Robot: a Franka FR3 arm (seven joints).
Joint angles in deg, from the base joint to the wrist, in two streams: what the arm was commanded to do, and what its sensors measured. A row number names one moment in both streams.
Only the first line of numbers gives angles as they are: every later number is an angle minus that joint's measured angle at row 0.
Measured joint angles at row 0: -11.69, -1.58, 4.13, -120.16, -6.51, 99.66, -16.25
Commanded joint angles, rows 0 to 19: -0.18, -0.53, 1.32, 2.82, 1.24, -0.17, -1.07; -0.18, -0.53, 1.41, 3.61, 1.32, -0.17, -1.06; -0.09, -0.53, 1.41, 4.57, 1.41, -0.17, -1.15; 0.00, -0.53, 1.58, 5.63, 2.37, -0.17, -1.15; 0.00, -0.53, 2.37, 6.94, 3.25, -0.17, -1.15; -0.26, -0.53, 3.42, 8.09, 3.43, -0.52, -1.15; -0.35, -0.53, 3.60, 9.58, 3.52, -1.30, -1.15; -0.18, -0.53, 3.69, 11.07, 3.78, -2.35, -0.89; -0.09, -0.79, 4.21, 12.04, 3.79, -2.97, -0.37; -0.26, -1.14, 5.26, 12.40, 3.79, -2.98, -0.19; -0.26, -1.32, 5.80, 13.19, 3.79, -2.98, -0.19; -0.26, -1.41, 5.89, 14.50, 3.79, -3.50, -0.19; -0.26, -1.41, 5.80, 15.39, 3.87, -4.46, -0.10; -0.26, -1.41, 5.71, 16.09, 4.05, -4.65, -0.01; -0.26, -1.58, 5.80, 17.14, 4.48, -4.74, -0.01; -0.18, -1.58, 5.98, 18.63, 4.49, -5.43, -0.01; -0.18, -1.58, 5.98, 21.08, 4.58, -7.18, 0.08; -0.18, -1.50, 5.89, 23.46, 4.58, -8.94, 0.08; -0.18, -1.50, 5.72, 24.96, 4.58, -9.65, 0.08; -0.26, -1.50, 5.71, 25.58, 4.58, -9.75, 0.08
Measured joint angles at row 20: 0.07, -1.75, 5.67, 20.72, 3.43, -6.36, -0.05
